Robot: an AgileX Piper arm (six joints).
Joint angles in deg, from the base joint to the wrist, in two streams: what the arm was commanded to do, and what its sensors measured. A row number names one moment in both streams.
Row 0, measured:
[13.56 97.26 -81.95 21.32 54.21 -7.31]
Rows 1 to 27, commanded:
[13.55 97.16 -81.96 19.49 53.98 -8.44]
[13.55 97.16 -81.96 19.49 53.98 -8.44]
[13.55 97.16 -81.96 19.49 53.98 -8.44]
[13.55 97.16 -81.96 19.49 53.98 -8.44]
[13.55 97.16 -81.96 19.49 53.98 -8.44]
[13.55 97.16 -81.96 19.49 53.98 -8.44]
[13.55 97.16 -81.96 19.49 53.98 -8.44]
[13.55 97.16 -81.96 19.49 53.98 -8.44]
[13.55 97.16 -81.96 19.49 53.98 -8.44]
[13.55 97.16 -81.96 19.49 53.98 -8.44]
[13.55 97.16 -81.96 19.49 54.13 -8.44]
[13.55 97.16 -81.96 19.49 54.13 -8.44]
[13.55 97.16 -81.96 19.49 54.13 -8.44]
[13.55 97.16 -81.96 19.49 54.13 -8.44]
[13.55 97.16 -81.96 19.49 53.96 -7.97]
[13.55 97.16 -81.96 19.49 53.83 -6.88]
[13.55 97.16 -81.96 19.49 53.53 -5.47]
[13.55 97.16 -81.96 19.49 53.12 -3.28]
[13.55 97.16 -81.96 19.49 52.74 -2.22]
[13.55 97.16 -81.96 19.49 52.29 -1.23]
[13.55 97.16 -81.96 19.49 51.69 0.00]
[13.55 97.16 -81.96 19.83 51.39 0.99]
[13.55 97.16 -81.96 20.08 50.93 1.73]
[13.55 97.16 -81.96 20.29 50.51 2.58]
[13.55 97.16 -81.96 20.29 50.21 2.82]
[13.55 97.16 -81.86 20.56 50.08 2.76]
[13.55 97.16 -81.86 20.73 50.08 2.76]
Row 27, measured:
[13.68 97.26 -81.95 20.36 52.13 1.36]
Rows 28 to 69, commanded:
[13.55 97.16 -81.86 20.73 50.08 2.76]
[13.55 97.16 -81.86 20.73 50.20 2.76]
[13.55 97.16 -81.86 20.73 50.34 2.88]
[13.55 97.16 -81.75 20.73 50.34 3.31]
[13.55 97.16 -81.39 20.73 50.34 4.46]
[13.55 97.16 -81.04 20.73 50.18 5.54]
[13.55 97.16 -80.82 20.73 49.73 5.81]
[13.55 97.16 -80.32 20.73 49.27 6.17]
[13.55 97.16 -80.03 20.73 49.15 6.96]
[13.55 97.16 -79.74 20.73 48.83 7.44]
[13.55 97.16 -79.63 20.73 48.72 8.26]
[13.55 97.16 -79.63 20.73 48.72 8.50]
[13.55 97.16 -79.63 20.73 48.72 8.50]
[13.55 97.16 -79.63 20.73 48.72 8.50]
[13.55 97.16 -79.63 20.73 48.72 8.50]
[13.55 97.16 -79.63 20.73 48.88 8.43]
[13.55 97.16 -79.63 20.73 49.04 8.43]
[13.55 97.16 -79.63 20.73 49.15 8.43]
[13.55 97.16 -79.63 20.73 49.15 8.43]
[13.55 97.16 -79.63 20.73 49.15 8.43]
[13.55 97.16 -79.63 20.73 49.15 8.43]
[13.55 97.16 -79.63 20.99 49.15 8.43]
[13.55 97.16 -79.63 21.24 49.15 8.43]
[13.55 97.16 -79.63 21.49 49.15 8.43]
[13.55 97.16 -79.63 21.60 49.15 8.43]
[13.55 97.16 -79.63 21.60 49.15 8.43]
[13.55 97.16 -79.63 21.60 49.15 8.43]
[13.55 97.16 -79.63 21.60 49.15 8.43]
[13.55 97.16 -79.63 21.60 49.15 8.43]
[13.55 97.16 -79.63 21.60 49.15 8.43]
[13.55 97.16 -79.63 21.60 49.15 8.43]
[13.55 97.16 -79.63 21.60 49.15 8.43]
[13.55 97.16 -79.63 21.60 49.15 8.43]
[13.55 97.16 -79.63 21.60 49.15 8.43]
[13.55 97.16 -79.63 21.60 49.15 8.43]
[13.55 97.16 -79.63 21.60 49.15 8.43]
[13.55 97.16 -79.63 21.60 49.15 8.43]
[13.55 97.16 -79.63 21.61 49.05 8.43]
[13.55 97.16 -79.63 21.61 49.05 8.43]
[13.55 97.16 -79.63 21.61 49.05 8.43]
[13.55 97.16 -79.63 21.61 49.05 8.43]
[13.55 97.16 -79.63 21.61 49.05 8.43]
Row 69, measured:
[13.68 97.15 -80.06 22.12 48.61 8.17]
